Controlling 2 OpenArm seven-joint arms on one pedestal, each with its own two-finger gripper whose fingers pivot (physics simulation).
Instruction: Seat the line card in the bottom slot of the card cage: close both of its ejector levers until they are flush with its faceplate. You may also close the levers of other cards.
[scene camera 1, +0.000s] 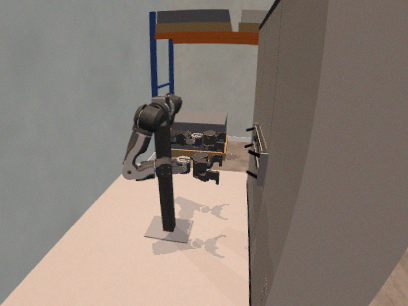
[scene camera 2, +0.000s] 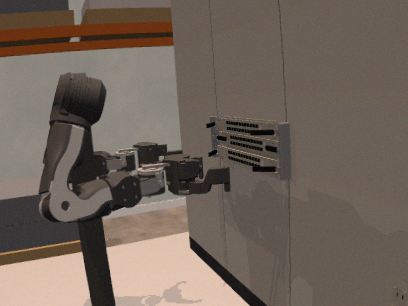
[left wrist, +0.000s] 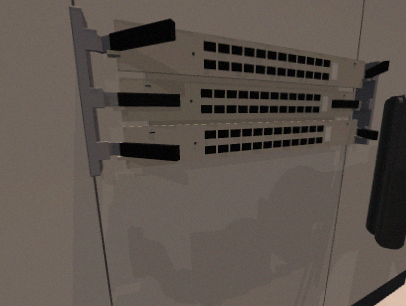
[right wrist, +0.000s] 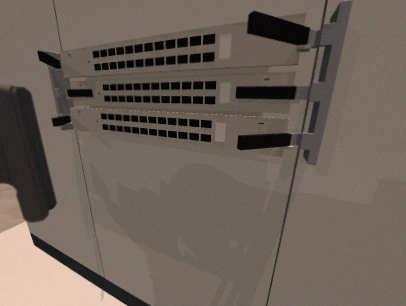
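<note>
The bottom line card (scene camera 2: 244, 158) (left wrist: 190, 159) (right wrist: 227, 142) sits in the card cage (scene camera 1: 263, 170) (scene camera 2: 284, 150) (left wrist: 82, 65) (right wrist: 329, 65). Its left lever (scene camera 2: 213, 153) (left wrist: 150, 151) (right wrist: 61, 121) and right lever (scene camera 2: 264, 169) (left wrist: 367, 134) (right wrist: 265, 141) stick out from the faceplate. The middle card's levers lie along its faceplate. The top card's levers stick out further. My left gripper (scene camera 1: 221, 140) is open and empty, away from the cage; it is partly hidden in scene camera 2. My right gripper (scene camera 1: 219, 170) (scene camera 2: 216, 175) is open and empty, short of the cage.
The cage is mounted on a tall grey cabinet (scene camera 2: 345, 100) (scene camera 1: 290, 90). A dark finger shows at the right edge of the left wrist view and another at the left edge of the right wrist view. A blue and orange rack (scene camera 1: 153, 55) stands at the back.
</note>
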